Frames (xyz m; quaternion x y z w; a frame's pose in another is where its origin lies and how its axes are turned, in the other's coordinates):
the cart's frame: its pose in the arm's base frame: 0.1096 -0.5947 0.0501 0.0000 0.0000 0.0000 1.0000
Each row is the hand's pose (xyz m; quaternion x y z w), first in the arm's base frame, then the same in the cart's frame.
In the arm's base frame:
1: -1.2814 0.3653 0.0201 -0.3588 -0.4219 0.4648 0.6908
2: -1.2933 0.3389 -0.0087 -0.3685 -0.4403 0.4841 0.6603
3: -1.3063 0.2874 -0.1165 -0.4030 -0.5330 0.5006 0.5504
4: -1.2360 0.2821 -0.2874 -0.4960 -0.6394 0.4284 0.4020
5: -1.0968 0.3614 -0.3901 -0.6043 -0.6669 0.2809 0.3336
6: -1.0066 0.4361 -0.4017 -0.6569 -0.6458 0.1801 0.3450
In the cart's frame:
1: -1.3910 0.9600 -0.0300 -0.3588 -0.4219 0.4648 0.6908
2: -1.4029 0.9336 -0.0588 -0.3685 -0.4403 0.4841 0.6603
3: -1.4159 0.8821 -0.1666 -0.4030 -0.5330 0.5006 0.5504
4: -1.3456 0.8768 -0.3375 -0.4960 -0.6394 0.4284 0.4020
5: -1.2064 0.9561 -0.4402 -0.6043 -0.6669 0.2809 0.3336
6: -1.1162 1.0308 -0.4518 -0.6569 -0.6458 0.1801 0.3450

